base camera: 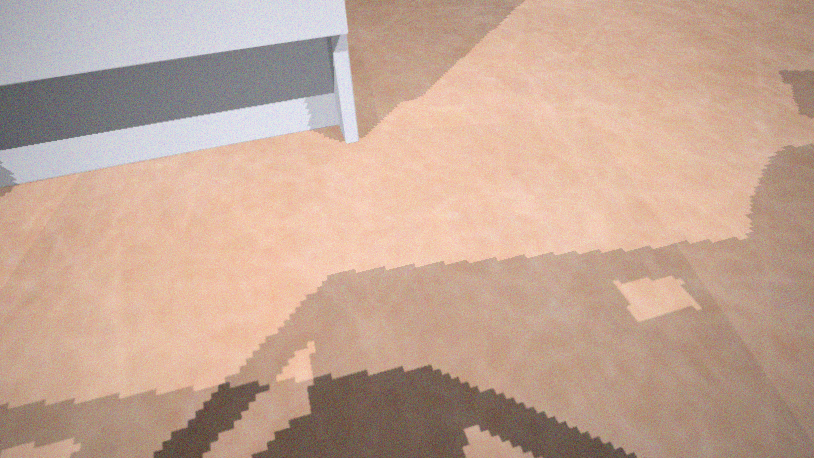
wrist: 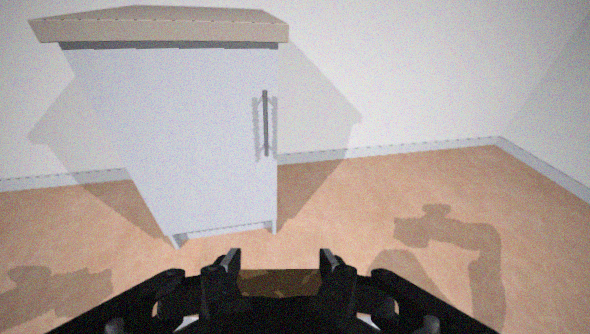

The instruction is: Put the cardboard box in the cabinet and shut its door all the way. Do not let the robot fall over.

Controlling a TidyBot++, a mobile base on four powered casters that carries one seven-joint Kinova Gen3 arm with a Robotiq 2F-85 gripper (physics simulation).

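Frame: origin at the arm's base, x left, y ahead, z down, level; millimetres.
Seen in the pictures: gripper, fingertip midpoint: [wrist: 280,261].
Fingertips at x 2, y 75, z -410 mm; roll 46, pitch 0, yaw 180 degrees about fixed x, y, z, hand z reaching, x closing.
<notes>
A point is followed by its place in that frame.
The cabinet [base camera: 346,96] {z 328, x 37, y 620 mm} [wrist: 165,31] {z -493, x 265, y 531 mm} has white sides and a beige top. Its white door [base camera: 159,28] {z 214, x 202, y 564 mm} [wrist: 190,140] {z -205, x 285, y 547 mm} lies flat against the front and looks shut, with no gap that I can make out. The grey bar handle [wrist: 265,122] {z -271, x 58, y 556 mm} is upright near the door's right edge. My gripper [wrist: 280,261] {z -410, x 2, y 75 mm} is at the bottom of the wrist view, some way in front of the cabinet, and is shut on the cardboard box [wrist: 280,283] {z -417, x 1, y 57 mm}. The box's brown, shaded face shows low between the fingers; the rest of it is hidden. The cabinet's inside is hidden behind the door.
A white wall [wrist: 425,75] {z -222, x -896, y 1400 mm} with a pale skirting board stands behind the cabinet and meets another wall at the right. The cabinet's lower front edge and corner leg are at the upper left of the base view. Shadows of the robot fall on the wooden floor [base camera: 455,187] {z 397, x -83, y 512 mm} [wrist: 350,200] {z 396, x -415, y 868 mm}.
</notes>
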